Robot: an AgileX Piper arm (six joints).
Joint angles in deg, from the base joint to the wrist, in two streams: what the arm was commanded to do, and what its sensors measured. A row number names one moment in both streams.
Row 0, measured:
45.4, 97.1, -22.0, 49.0, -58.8, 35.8
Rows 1 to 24, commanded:
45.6, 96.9, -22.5, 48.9, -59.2, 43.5
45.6, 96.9, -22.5, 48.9, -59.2, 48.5
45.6, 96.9, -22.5, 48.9, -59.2, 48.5
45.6, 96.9, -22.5, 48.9, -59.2, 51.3
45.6, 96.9, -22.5, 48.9, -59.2, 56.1
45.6, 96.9, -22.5, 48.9, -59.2, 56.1
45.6, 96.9, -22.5, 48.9, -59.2, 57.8
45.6, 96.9, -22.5, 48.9, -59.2, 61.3
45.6, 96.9, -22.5, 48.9, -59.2, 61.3
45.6, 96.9, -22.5, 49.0, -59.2, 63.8
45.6, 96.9, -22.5, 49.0, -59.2, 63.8
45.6, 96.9, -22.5, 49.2, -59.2, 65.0
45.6, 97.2, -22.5, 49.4, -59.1, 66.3
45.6, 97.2, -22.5, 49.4, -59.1, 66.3
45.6, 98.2, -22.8, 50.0, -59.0, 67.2
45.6, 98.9, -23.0, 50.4, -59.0, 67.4
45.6, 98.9, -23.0, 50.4, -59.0, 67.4
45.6, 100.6, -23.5, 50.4, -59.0, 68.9
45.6, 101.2, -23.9, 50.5, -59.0, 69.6
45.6, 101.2, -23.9, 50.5, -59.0, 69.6
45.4, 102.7, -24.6, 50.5, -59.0, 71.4
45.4, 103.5, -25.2, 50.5, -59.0, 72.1
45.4, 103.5, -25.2, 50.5, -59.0, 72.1
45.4, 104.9, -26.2, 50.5, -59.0, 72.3
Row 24, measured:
45.4, 103.5, -24.8, 50.6, -58.8, 71.1
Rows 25 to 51, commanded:
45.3, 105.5, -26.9, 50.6, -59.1, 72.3
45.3, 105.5, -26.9, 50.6, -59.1, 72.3
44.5, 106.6, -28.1, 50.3, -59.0, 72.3
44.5, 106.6, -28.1, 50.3, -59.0, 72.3
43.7, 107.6, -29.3, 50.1, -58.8, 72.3
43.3, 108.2, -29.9, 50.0, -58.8, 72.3
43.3, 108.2, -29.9, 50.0, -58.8, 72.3
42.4, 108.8, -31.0, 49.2, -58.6, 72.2
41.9, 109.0, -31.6, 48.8, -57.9, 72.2
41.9, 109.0, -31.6, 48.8, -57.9, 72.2
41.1, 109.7, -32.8, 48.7, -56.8, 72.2
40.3, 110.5, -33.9, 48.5, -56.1, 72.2
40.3, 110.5, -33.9, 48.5, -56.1, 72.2
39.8, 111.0, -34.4, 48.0, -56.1, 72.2
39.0, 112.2, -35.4, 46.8, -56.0, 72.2
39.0, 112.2, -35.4, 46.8, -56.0, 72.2
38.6, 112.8, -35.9, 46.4, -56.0, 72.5
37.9, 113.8, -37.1, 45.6, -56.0, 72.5
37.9, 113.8, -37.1, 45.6, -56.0, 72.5
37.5, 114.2, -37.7, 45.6, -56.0, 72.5
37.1, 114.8, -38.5, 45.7, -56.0, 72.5
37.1, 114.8, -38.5, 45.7, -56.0, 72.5
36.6, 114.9, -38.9, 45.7, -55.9, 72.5
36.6, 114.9, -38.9, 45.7, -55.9, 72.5
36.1, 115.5, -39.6, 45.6, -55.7, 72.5
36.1, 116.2, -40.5, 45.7, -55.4, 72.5
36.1, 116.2, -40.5, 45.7, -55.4, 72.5
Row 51, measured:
36.5, 115.5, -39.2, 46.4, -55.9, 72.2
